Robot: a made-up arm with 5 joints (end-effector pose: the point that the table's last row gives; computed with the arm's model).
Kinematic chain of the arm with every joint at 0, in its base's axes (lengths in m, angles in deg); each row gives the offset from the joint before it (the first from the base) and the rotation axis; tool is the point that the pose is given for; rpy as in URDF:
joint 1: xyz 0.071 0 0.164 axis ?
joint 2: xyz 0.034 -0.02 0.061 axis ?
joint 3: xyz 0.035 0 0.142 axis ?
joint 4: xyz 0.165 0 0.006 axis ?
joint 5: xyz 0.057 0.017 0 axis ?
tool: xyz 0 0 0 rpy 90 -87.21 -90
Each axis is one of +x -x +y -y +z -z.
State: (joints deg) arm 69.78 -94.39 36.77 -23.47 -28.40
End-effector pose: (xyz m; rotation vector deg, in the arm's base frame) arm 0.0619 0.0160 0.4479 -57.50 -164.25 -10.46
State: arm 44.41 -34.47 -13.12 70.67 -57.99
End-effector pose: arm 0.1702 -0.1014 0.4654 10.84 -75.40 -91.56
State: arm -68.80 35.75 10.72 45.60 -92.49
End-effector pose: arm 0.1683 0.2425 0.1473 -2.07 0.29 -26.48
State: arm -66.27 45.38 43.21 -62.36 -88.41
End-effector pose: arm 0.1626 0.2010 0.1098 62.99 -12.55 -22.29
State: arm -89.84 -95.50 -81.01 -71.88 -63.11
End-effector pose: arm 0.0732 -0.2968 0.1973 -21.28 4.57 23.65
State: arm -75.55 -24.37 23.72 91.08 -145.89
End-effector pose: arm 0.1168 0.1656 0.3197 -0.43 -0.17 -73.13
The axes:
joint 1: -z
joint 2: +y
joint 3: +y
joint 4: +y
joint 5: -x

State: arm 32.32 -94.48 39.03 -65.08 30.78
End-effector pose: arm 0.0266 0.0245 0.4372 75.09 129.25 -1.54
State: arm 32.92 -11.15 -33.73 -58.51 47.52
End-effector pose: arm 0.1872 -0.0788 0.5472 104.49 129.85 2.01
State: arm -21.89 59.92 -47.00 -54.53 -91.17
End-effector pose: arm 0.4240 0.1386 0.2727 115.75 -72.54 -36.11
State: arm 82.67 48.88 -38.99 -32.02 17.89
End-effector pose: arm 0.1166 -0.3776 0.2911 -88.00 -76.81 -43.70
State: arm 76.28 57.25 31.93 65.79 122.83
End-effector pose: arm 0.0987 -0.1261 0.0834 65.76 -9.43 38.88
